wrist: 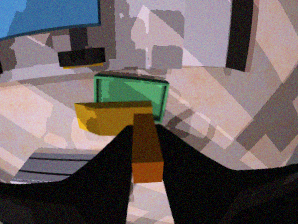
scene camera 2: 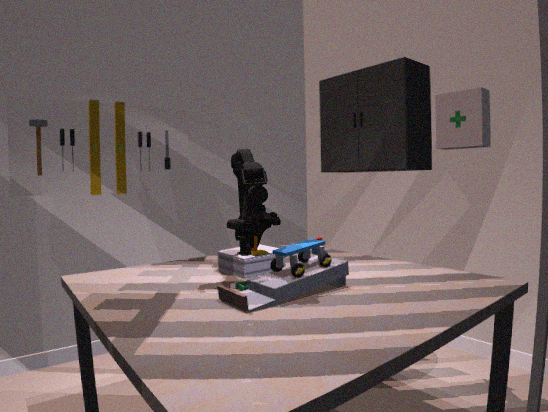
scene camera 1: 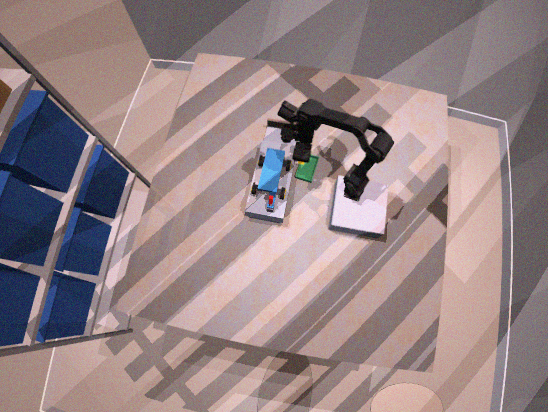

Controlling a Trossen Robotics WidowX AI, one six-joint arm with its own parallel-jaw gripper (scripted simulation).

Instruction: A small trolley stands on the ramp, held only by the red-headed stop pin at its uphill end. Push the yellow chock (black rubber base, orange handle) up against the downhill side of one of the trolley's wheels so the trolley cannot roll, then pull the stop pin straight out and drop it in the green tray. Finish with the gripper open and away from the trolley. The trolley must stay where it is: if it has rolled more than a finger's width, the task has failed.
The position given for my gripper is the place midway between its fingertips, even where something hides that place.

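Note:
Yellow chock [wrist: 105, 118] held by my gripper [scene camera 2: 254, 247] [wrist: 143, 130] [scene camera 1: 303, 147]. Blue trolley [scene camera 2: 303, 248] [scene camera 1: 273, 159] in sight.

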